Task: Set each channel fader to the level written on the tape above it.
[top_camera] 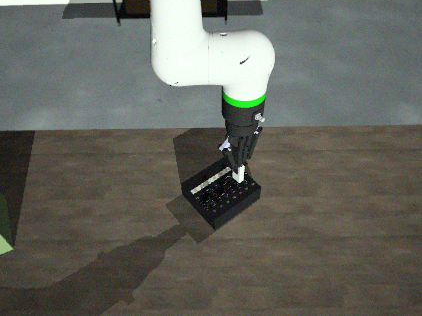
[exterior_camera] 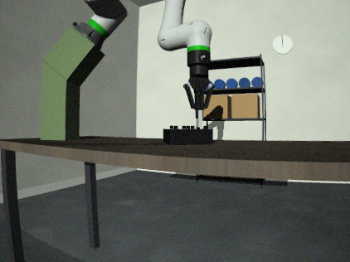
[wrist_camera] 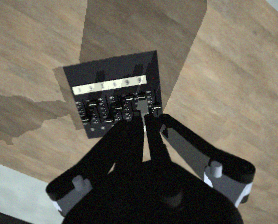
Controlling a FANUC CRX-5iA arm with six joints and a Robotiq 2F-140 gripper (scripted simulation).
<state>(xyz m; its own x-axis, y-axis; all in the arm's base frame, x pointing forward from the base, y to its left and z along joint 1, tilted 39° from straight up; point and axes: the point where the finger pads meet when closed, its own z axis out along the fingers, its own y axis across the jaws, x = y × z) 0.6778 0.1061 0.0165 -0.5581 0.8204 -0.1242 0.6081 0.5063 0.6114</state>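
The fader cap lies 30 mm below my hand, 10 mm to the left of it and 10 mm behind it.
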